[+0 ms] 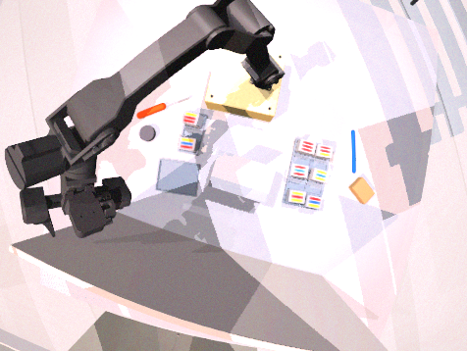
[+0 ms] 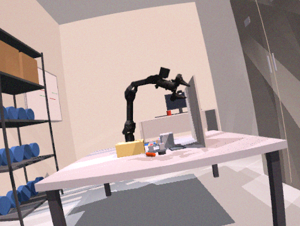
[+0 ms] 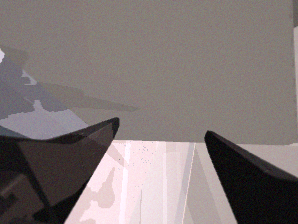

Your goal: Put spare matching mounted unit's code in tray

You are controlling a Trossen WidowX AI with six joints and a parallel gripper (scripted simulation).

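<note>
My gripper tip is now 300 mm past the grey spare, 470 mm to the right of it and 320 mm above it. Also, from my gripper tip: dark round puck 230 mm behind, 60 mm to the right, 350 mm below; then white upright panel 20 mm ahead, 280 mm to the left, 130 mm below; then blue-grey tray 140 mm behind, 80 mm to the left, 360 mm below.
</note>
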